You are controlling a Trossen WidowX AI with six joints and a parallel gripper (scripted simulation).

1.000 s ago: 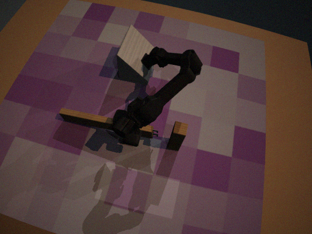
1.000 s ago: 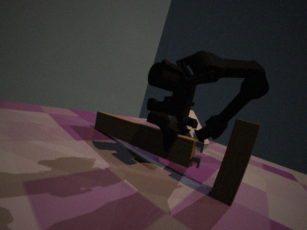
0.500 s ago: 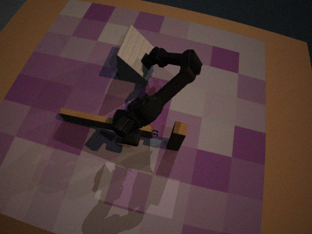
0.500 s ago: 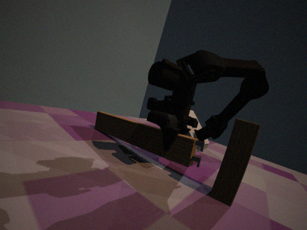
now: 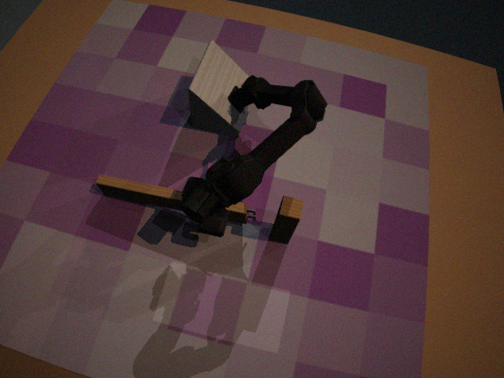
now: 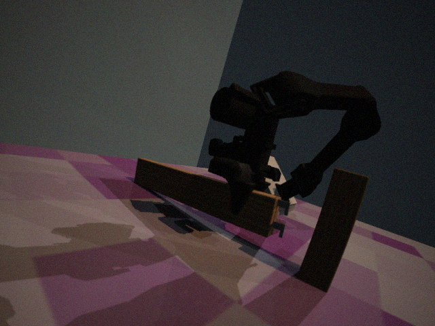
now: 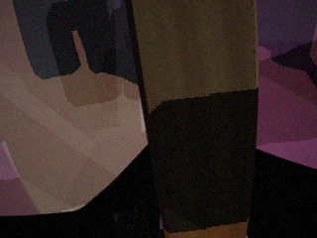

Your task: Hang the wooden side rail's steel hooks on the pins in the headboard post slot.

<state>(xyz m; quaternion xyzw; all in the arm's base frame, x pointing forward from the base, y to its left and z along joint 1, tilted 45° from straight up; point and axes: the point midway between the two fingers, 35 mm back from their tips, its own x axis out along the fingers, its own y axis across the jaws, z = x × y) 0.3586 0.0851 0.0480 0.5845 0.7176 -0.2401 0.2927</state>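
Now: gripper tip 2 cm past the headboard post, 17 cm to the right of it and 4 cm below it.
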